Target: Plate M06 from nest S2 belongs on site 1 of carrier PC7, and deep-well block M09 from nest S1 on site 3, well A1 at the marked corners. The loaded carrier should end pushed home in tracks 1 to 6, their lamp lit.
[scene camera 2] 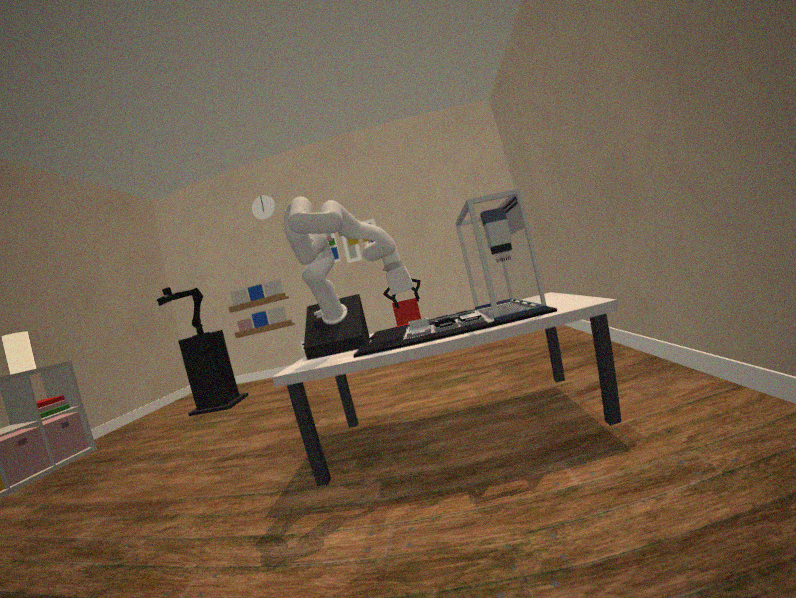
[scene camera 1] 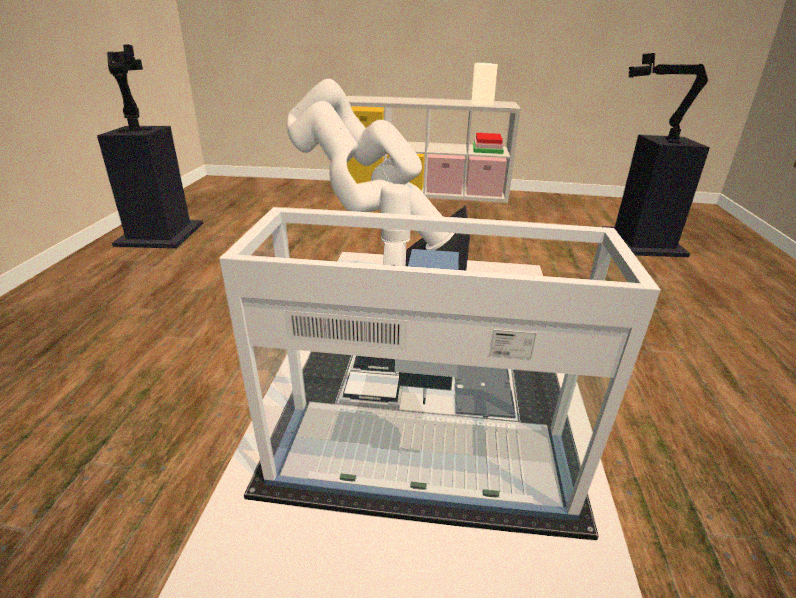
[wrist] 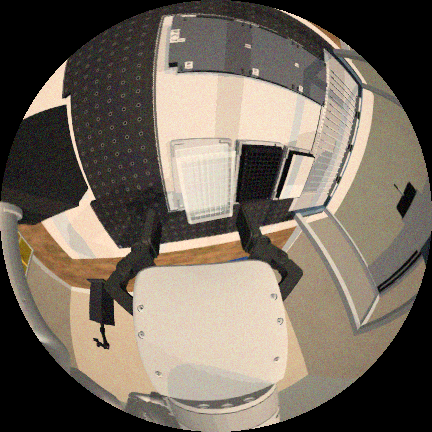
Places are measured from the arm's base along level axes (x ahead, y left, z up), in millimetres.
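Pixels of known places: gripper, fingertip midpoint: (scene camera 2: pixel 408 304) (wrist: pixel 198 214); arm's base, origin of the base link: (scene camera 2: pixel 334 314) (scene camera 1: pixel 442 238).
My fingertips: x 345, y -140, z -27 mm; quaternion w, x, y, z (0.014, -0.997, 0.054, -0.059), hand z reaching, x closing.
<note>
For each thing: its middle in the pictures, then the offset to it from my fingertips. Level surfaces: height alone.
- tall translucent block, body centre: (wrist: pixel 205 184) (scene camera 2: pixel 418 325) 93 mm down, 25 mm ahead, 26 mm right
- black plate, body centre: (wrist: pixel 258 175) (scene camera 1: pixel 380 358) (scene camera 2: pixel 444 322) 110 mm down, 134 mm ahead, 33 mm right
- white-topped plate with a black base, body centre: (scene camera 1: pixel 372 386) (wrist: pixel 295 176) (scene camera 2: pixel 469 317) 110 mm down, 243 mm ahead, 45 mm right
- Carrier PC7, body centre: (wrist: pixel 273 53) (scene camera 1: pixel 481 368) (scene camera 2: pixel 442 317) 114 mm down, 156 mm ahead, 226 mm left
- white frame enclosure, body centre: (scene camera 1: pixel 433 311) (scene camera 2: pixel 455 267) 111 mm up, 251 mm ahead, 87 mm left
- black perforated board, its level: 129 mm down
My gripper (wrist: pixel 198 214) (scene camera 2: pixel 406 301) is open and empty, above the table. In the wrist view, a tall translucent block (wrist: pixel 207 182) (scene camera 2: pixel 418 326), apparently deep-well block M09, sits in the leftmost nest, beyond the fingertips and between their lines. A black plate (wrist: pixel 260 172) sits in the nest beside it. A white-topped plate with a black base (wrist: pixel 298 174) (scene camera 1: pixel 371 384) sits farther right. No nest or plate names are legible, so I cannot tell which plate is M06. Carrier PC7 (wrist: pixel 215 47) (scene camera 1: pixel 485 393), dark grey, lies flat outside the tracks; its sites look empty.
The tracked deck (wrist: pixel 336 125) (scene camera 1: pixel 411 444) stands inside a white frame enclosure (scene camera 1: pixel 444 283) (scene camera 2: pixel 490 257), at the right in the wrist view. Green blocks line its far edge. A black perforated board (wrist: pixel 115 125) lies left of the nests. A pipetting head (scene camera 2: pixel 496 231) hangs in the enclosure.
</note>
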